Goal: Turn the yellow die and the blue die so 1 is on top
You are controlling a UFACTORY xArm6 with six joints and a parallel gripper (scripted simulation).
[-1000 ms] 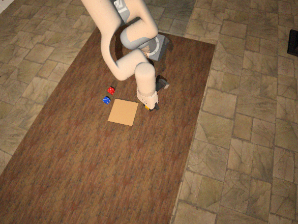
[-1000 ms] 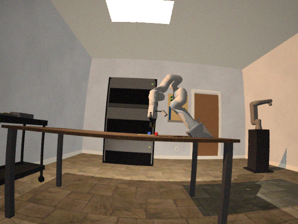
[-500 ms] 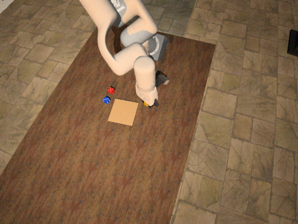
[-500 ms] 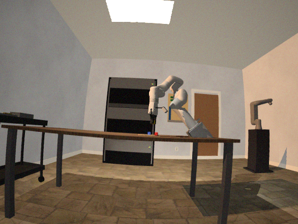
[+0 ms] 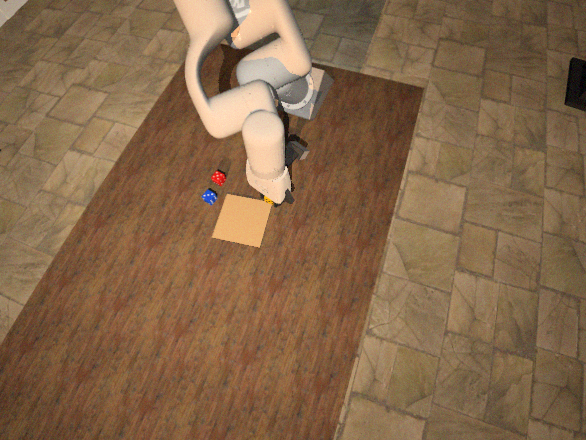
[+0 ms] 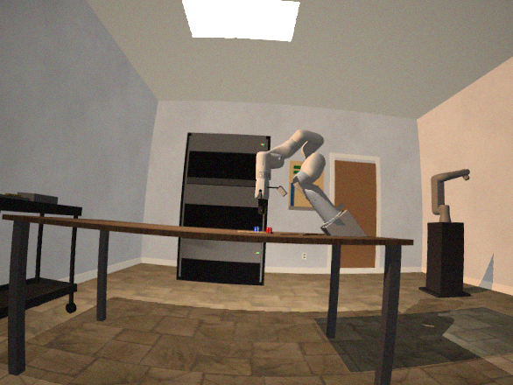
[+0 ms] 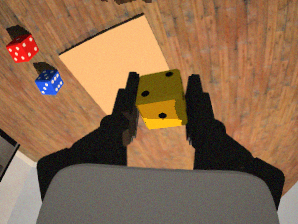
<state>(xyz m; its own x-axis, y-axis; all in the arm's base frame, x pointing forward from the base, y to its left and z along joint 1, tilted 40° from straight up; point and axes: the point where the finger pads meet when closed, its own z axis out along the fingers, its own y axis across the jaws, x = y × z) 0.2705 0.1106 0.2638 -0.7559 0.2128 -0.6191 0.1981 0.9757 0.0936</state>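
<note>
Now: hand 50 mm short of the tan mat, 80 mm to the left of it and 110 mm above it. Round my hand: yellow die (10 mm below); then red die (30 mm behind, 210 mm to the right, 100 mm below); then blue die (40 mm ahead, 200 mm to the right, 100 mm below).
</note>
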